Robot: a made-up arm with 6 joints.
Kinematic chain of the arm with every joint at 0, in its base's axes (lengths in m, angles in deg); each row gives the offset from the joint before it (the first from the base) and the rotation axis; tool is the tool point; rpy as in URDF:
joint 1: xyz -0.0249 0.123 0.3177 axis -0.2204 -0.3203 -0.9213
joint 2: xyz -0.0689 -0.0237 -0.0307 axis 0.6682 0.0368 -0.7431
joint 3: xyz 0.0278 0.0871 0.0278 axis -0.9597 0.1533 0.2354
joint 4: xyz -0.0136 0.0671 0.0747 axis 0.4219 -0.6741 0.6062
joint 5: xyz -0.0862 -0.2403 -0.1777 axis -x
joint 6: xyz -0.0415 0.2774 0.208 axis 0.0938 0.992 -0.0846
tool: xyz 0.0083 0.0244 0.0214 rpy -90 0 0
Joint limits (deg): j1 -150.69..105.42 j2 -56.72..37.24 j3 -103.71..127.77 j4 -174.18..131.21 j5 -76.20..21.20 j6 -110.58..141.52
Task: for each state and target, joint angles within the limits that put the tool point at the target. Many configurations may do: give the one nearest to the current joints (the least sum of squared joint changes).
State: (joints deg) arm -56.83 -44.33 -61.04 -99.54 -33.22 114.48
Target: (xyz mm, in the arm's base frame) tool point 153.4 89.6 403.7
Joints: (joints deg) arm -64.94 -32.17 -94.71 -106.56 -37.20 111.93
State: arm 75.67 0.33 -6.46 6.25 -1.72 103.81
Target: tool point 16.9 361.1 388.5
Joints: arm 72.61 3.64 -6.95 0.04 -11.09 102.72
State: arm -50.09 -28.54 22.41 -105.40 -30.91 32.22
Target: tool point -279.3 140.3 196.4
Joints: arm -52.40 -39.82 43.86 -123.22 0.83 34.17
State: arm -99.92 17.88 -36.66 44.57 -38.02 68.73
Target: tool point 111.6 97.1 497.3
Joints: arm -142.50 37.24 -42.42 6.07 4.80 71.31
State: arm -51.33 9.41 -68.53 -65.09 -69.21 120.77
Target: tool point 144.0 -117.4 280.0
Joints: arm -71.12 5.62 -96.42 -76.74 -43.65 118.18
